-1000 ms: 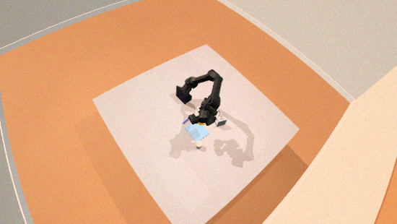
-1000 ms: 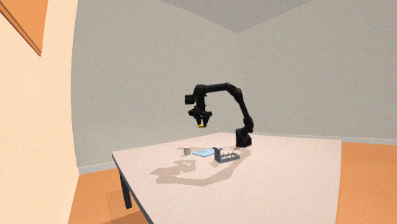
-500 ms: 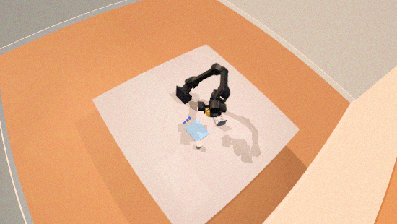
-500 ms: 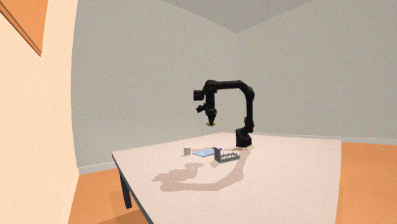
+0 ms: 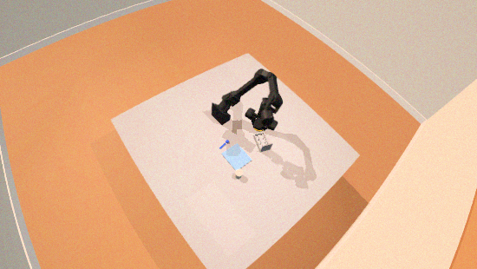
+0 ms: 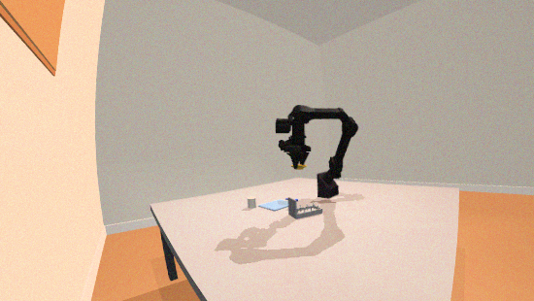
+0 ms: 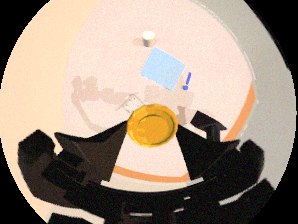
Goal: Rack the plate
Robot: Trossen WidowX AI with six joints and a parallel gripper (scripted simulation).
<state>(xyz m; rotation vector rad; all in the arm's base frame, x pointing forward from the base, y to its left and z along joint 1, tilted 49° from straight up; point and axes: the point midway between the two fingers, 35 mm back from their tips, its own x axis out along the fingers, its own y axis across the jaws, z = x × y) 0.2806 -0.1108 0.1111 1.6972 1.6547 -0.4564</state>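
The grey dish rack lies 3 cm ahead of my gripper tip, 5 cm to the left of it and 17 cm below it. Also, from my gripper tip: cup: 8 cm ahead, 24 cm to the right, 17 cm below; then plate: 1 cm above; then blue utensil: 13 cm behind, 13 cm to the right, 19 cm below.
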